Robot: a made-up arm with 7 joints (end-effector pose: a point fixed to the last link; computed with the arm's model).
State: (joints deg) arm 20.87 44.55 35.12 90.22 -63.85 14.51 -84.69
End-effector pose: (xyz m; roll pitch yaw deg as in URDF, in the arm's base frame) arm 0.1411 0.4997 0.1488 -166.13 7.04 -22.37
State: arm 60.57 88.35 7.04 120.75 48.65 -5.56 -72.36
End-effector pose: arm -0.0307 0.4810 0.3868 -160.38 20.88 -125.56
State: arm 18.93 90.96 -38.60 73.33 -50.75 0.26 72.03
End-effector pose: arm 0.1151 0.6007 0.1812 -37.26 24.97 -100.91
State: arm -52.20 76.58 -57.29 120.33 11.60 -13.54 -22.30
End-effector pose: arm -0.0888 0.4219 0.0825 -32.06 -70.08 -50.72
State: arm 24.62 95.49 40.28 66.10 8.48 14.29 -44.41
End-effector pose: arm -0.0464 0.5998 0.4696 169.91 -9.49 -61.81
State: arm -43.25 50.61 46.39 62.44 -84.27 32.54 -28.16
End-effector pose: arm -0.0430 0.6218 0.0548 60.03 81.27 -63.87
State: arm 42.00 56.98 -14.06 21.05 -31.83 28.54 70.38
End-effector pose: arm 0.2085 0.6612 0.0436 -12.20 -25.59 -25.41
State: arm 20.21 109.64 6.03 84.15 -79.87 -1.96 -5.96
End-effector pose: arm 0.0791 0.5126 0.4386 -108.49 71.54 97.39
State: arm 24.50 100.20 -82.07 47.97 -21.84 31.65 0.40
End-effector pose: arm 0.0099 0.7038 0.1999 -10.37 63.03 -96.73
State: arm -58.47 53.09 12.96 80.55 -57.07 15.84 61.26
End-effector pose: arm -0.0845 0.5330 -0.0052 -44.87 8.37 -85.24
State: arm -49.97 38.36 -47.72 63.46 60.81 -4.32 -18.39
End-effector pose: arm -0.2740 0.4256 -0.0933 -15.26 -17.44 -7.33
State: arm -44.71 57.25 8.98 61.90 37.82 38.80 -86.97
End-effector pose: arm -0.0477 0.6232 0.0330 91.40 24.74 -13.79
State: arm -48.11 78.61 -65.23 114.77 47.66 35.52 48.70
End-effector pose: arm -0.1410 0.4200 0.0372 -105.47 14.15 -25.25
